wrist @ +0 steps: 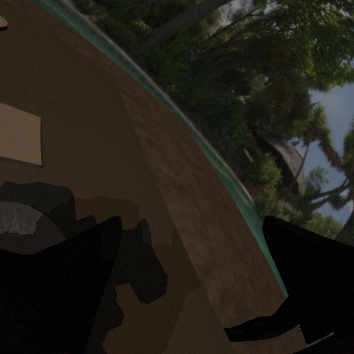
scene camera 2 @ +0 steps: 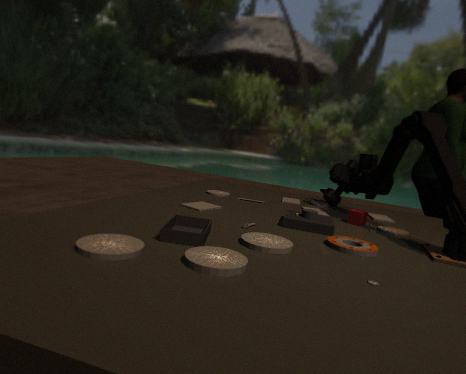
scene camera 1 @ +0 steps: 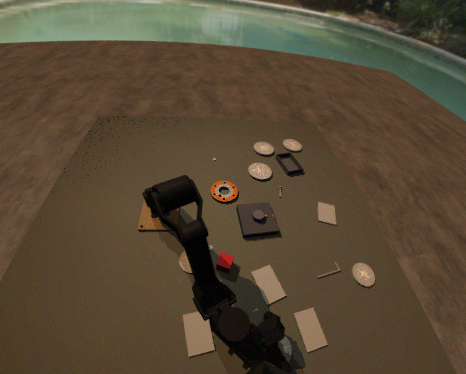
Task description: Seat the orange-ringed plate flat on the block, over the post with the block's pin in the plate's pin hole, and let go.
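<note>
The orange-ringed plate (scene camera 1: 215, 192) (scene camera 2: 337, 243) lies flat on the mat, with an open centre and small holes in its ring. The dark square block (scene camera 1: 250, 228) (scene camera 2: 306, 224) lies beside it, apart from it. The round post (scene camera 1: 258, 215) (scene camera 2: 311, 212) stands bare on the block, with a small brass pin (scene camera 1: 266, 216) (scene camera 2: 298, 214) beside it. My gripper (scene camera 2: 330, 197) (wrist: 194, 224) is open and empty, low above the mat and well away from both. In scene camera 1 its fingers are mostly hidden or cut off at the bottom edge. Plate and block do not show in the wrist view.
A red cube (scene camera 1: 225, 262) (scene camera 2: 357, 217) sits between the arm and the block. Several speckled discs, pale rectangular tiles, a dark tray (scene camera 1: 298, 172) (scene camera 2: 183, 236), a small screw (scene camera 1: 280, 191) and a bent key (scene camera 1: 328, 274) lie around. A disc (scene camera 1: 285, 346) (wrist: 20, 226) lies near my gripper.
</note>
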